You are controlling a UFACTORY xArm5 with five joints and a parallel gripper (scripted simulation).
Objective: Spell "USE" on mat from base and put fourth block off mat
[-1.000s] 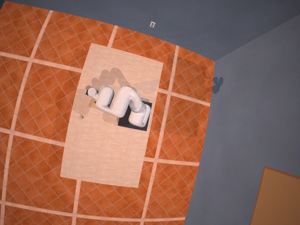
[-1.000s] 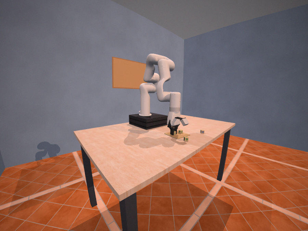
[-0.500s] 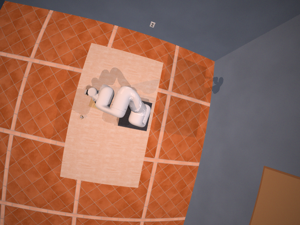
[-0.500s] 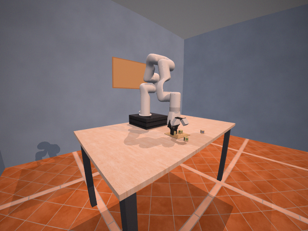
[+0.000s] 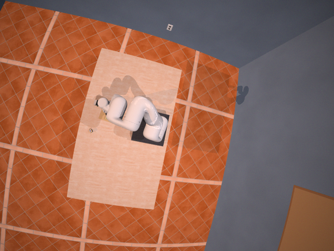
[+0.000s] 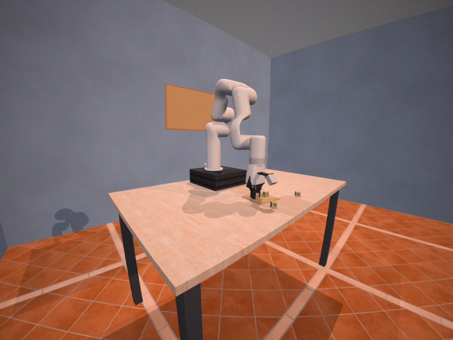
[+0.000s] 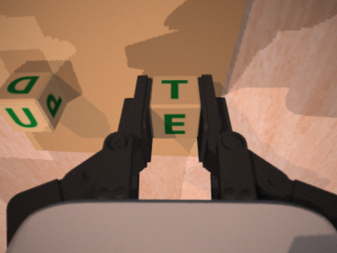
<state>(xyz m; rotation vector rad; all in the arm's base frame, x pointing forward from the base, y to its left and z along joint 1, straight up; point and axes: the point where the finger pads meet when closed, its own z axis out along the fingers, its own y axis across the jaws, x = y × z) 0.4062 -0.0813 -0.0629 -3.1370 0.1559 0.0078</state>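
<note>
Now: the E block 1 cm below my hand. Round my hand: S block: 12 cm ahead, 2 cm to the right, 2 cm below; tan mat: 1 cm ahead, 4 cm to the left, 3 cm below; U block: 1 cm ahead, 8 cm to the left, 1 cm below.
</note>
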